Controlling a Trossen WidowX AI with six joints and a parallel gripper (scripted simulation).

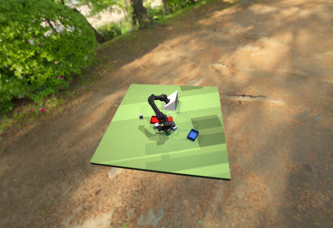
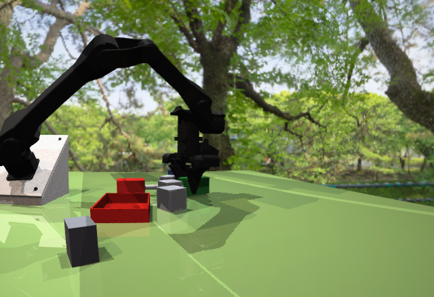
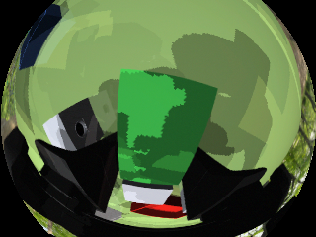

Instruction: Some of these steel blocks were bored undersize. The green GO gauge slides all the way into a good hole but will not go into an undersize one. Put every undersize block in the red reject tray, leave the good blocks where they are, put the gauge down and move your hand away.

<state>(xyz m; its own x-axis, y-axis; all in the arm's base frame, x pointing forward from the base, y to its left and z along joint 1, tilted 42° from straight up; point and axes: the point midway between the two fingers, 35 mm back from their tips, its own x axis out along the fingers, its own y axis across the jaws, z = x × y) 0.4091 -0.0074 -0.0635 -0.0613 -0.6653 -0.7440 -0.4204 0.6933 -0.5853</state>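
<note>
My gripper tip is 12 cm past the red block, 2 cm to the right of it and 1 cm below it. From my gripper tip the other things lie so: green GO gauge (2 cm above, 1 cm behind); then blue tray (28 cm to the left, 3 cm ahead); then red reject tray (15 cm behind, 14 cm to the right).
</note>
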